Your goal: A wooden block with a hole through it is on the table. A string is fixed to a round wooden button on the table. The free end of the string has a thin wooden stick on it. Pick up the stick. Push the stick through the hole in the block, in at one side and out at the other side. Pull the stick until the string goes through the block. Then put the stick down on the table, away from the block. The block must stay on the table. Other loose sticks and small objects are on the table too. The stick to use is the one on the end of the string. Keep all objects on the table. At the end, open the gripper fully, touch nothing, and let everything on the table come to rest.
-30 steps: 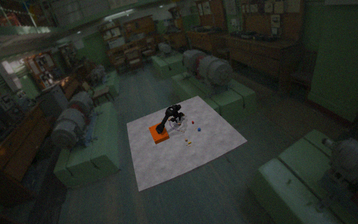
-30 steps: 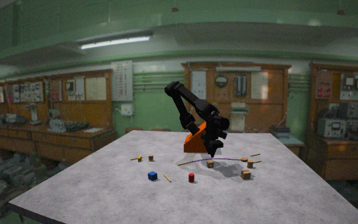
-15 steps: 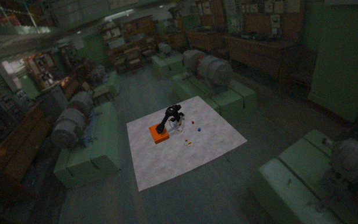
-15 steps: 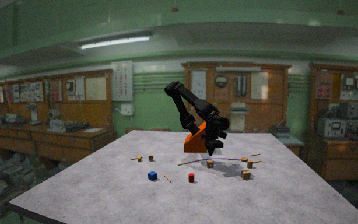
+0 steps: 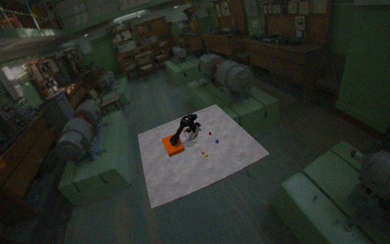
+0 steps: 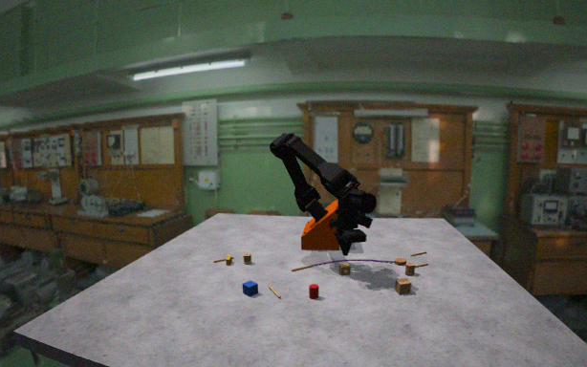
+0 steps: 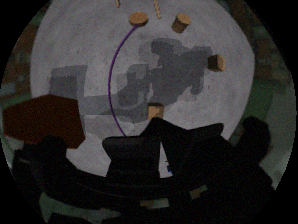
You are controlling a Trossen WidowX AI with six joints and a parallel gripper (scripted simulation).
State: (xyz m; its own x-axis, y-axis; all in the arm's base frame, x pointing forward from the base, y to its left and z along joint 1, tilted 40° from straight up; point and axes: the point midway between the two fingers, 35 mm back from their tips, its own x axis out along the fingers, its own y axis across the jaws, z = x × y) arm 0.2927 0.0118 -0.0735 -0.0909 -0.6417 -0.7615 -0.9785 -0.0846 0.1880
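Now: gripper tip 4 cm past the thin wooden stick, 12 cm to the left of it and 6 cm above it. From my gripper tip the other things lie so: blue cube (14 cm ahead, 28 cm to the right, 4 cm below); red cylinder (16 cm ahead, 11 cm to the right, 4 cm below); round wooden button (5 cm behind, 21 cm to the left, 5 cm below).
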